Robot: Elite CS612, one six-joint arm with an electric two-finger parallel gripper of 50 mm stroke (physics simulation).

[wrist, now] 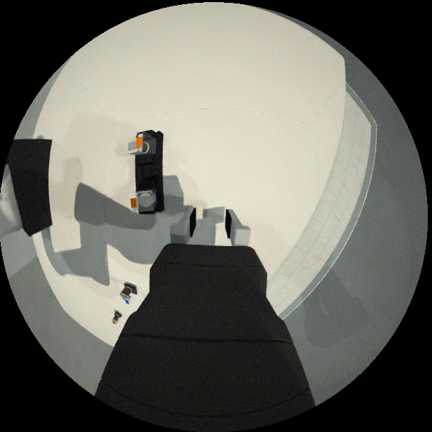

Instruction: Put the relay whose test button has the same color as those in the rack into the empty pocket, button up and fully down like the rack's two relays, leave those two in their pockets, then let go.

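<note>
A black rack (159, 172) lies left of my gripper in the wrist view. A relay (145, 200) with an orange button sits at its near end, and another relay (135, 146) with an orange button sits at its far end. The empty pocket (145, 172) is between them. My gripper (210, 217) is open with nothing between its fingers, to the right of the rack's near end. A loose relay with an orange button does not show; the gripper body hides part of the table.
A relay (127, 291) with a blue button and a smaller-looking relay (116, 317) with a red button are at lower left. A dark block-shaped arm part (32, 185) shows at the left edge. The pale table's tiled side edge (325, 200) runs along the right.
</note>
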